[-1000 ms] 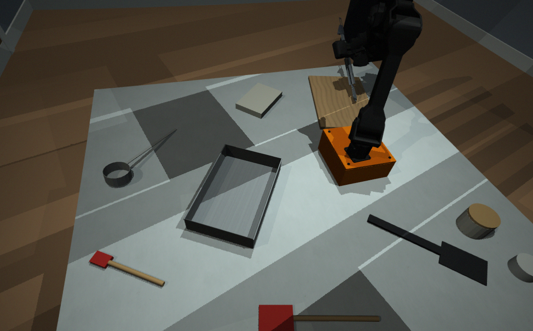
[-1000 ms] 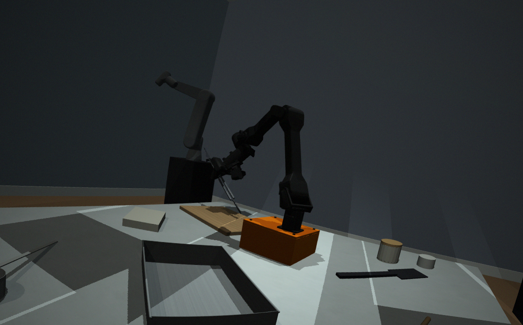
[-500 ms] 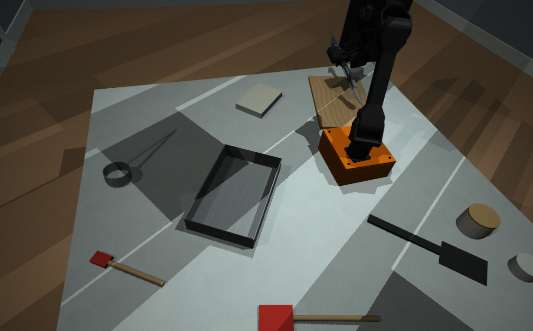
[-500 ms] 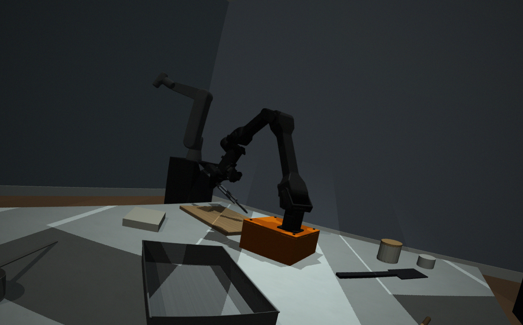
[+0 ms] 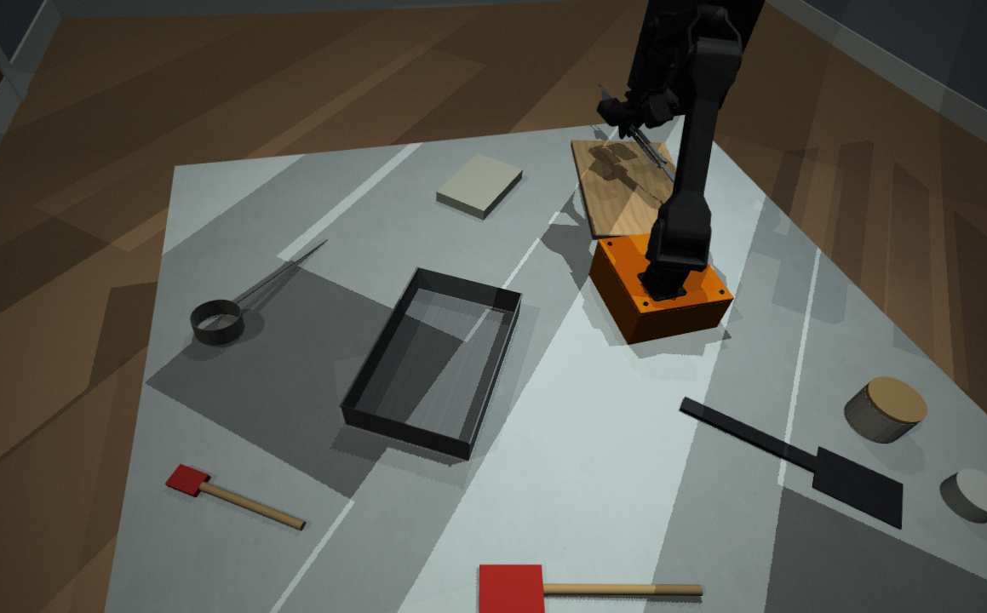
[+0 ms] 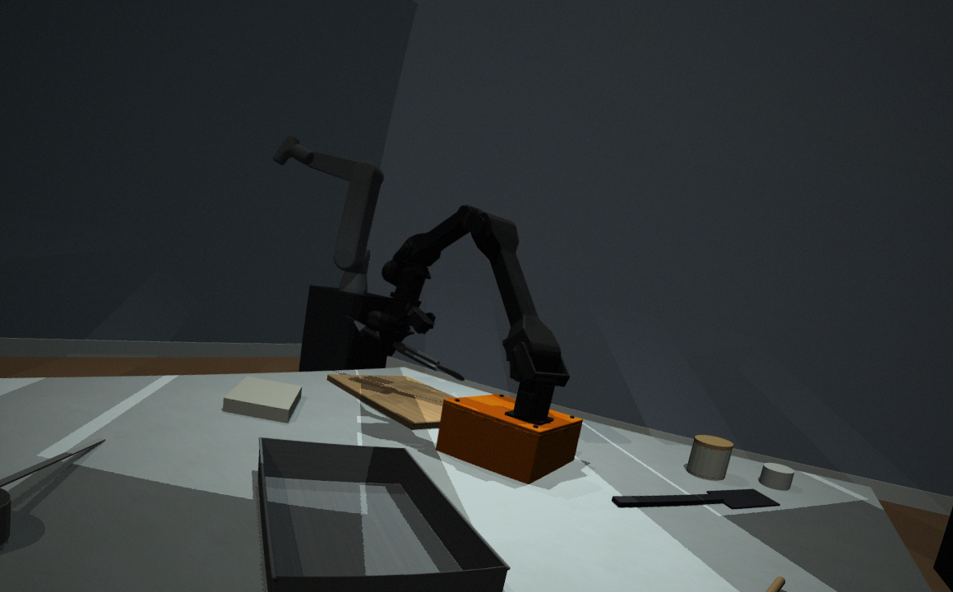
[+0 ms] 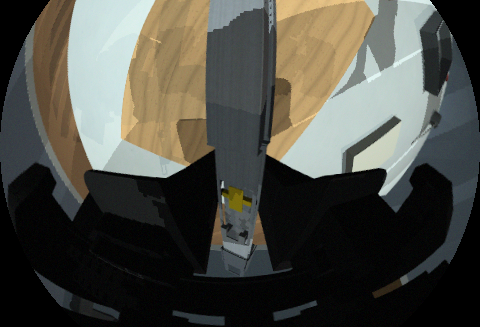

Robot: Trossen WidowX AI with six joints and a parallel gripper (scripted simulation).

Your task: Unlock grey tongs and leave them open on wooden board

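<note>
The wooden board lies 80 mm to the left of my gripper tip and 80 mm below it. Round my gripper tip: beige block (340 mm ahead, 10 mm to the right, 70 mm below); black spatula (100 mm ahead, 760 mm to the left, 80 mm below); dark roasting tin (570 mm ahead, 420 mm to the left, 60 mm below).
</note>
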